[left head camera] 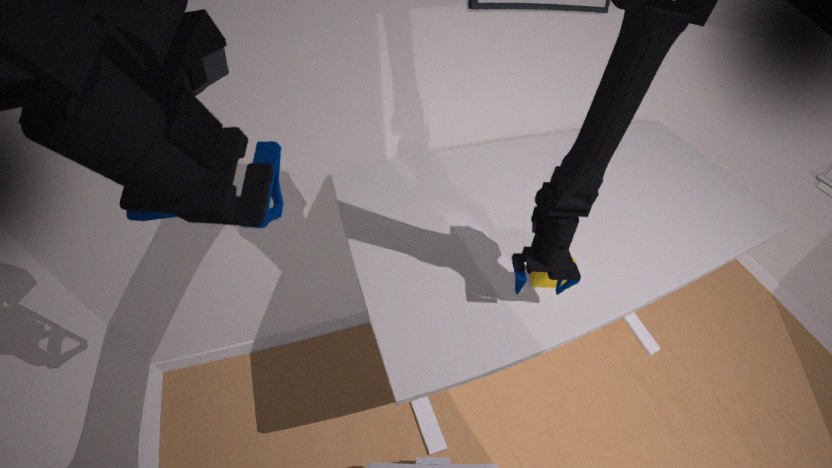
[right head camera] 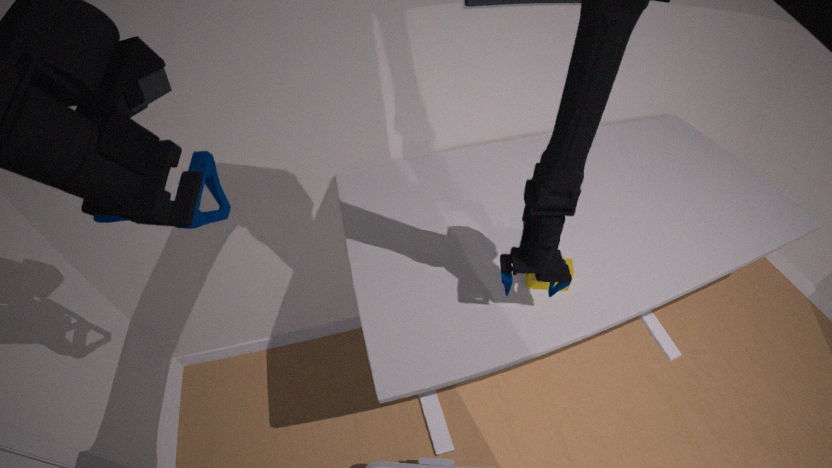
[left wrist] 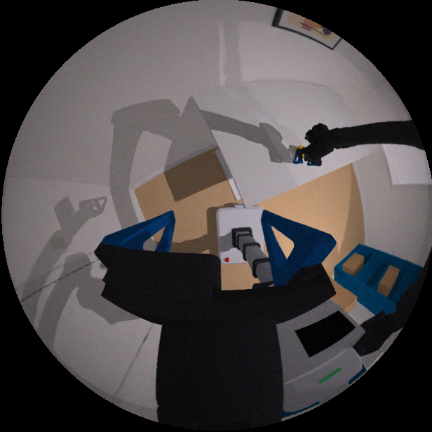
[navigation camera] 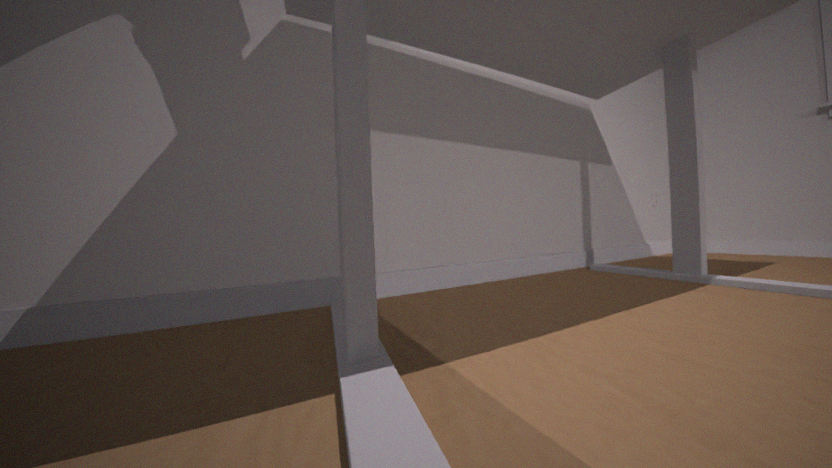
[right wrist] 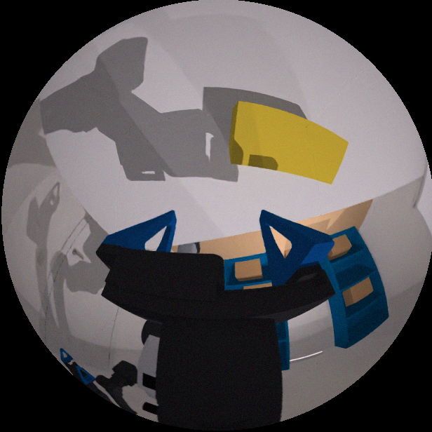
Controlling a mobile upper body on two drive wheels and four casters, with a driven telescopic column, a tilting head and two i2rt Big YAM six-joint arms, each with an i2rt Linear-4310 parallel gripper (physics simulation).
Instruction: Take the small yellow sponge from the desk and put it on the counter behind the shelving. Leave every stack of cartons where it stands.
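Places are measured from the left arm's base along level axes (x right, y back, z down), in centimetres.
Where they show: left gripper, fingertip midpoint: point(left head camera: 237, 208) point(right head camera: 194, 211); right gripper, fingertip midpoint: point(left head camera: 536, 292) point(right head camera: 528, 294).
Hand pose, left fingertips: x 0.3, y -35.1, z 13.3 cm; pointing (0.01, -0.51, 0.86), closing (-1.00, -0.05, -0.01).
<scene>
After its pixels a point has its place.
The yellow sponge point(left head camera: 544, 280) @[z 58.1, x 46.3, y -61.1 cm] point(right head camera: 538, 283) @[z 58.6, x 46.2, y -61.1 cm] point(left wrist: 301, 151) point(right wrist: 290, 142) lies on the white desk point(left head camera: 418, 331) @[z 60.8, x 17.2, y -49.5 cm] point(right head camera: 418, 331) @[z 60.8, x 19.8, y -49.6 cm] point(right wrist: 190, 200), partly hidden by the right gripper in the head views. My right gripper point(left head camera: 539, 291) @[z 55.1, x 42.7, y -55.7 cm] point(right head camera: 529, 293) @[z 55.1, x 42.7, y -55.7 cm] point(left wrist: 300, 162) point(right wrist: 217, 214) is open and empty, low over the desk; in the right wrist view the sponge lies beyond the fingertips, towards the right one. My left gripper point(left head camera: 212, 215) @[z 13.3, x 0.3, y -35.1 cm] point(right head camera: 162, 218) point(left wrist: 217, 215) is open and empty, off the desk's left end. The counter cannot be made out.
Blue shelving point(left wrist: 362, 290) point(right wrist: 341, 320) holds brown cartons point(left wrist: 353, 263) point(right wrist: 248, 269). The robot's own base point(left wrist: 227, 220) stands near the desk's front corner. Desk legs point(navigation camera: 354, 203) @[z 128.2, x 14.5, y -70.2 cm] point(navigation camera: 686, 174) @[z 115.3, x 128.6, y -114.5 cm] stand on the wooden floor. A framed picture point(left wrist: 312, 27) hangs on the wall.
</scene>
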